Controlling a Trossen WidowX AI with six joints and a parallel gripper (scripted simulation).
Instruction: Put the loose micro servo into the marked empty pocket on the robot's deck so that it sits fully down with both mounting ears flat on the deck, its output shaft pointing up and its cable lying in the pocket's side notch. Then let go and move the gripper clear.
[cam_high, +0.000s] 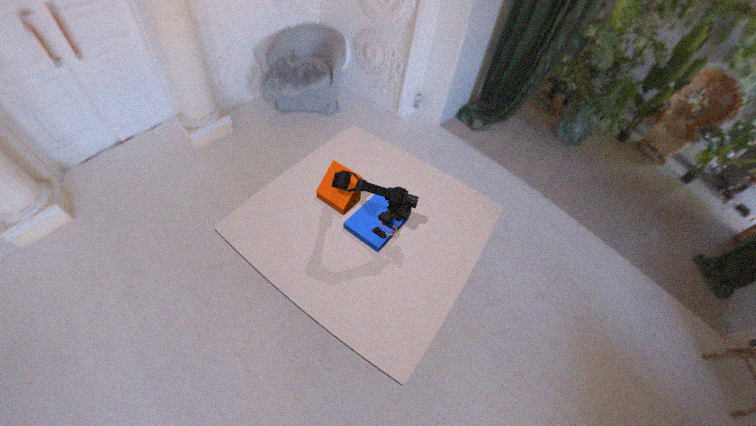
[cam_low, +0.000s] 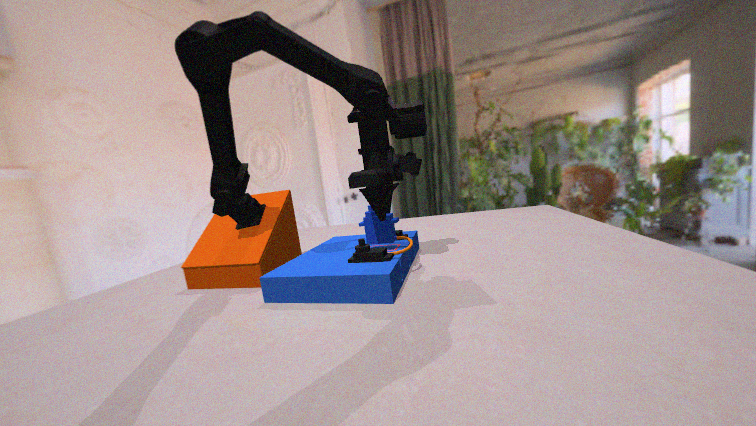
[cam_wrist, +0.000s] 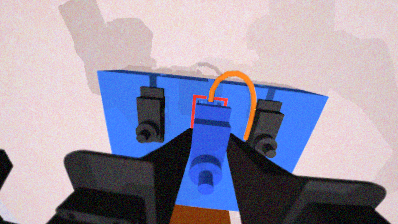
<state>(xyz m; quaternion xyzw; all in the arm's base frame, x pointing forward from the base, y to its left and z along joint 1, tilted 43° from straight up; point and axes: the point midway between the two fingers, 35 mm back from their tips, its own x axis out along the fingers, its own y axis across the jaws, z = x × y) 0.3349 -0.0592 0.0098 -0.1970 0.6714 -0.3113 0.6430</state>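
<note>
Now: the blue deck 12 cm behind my gripper tip, 2 cm to the left of it and 8 cm below it.
</note>
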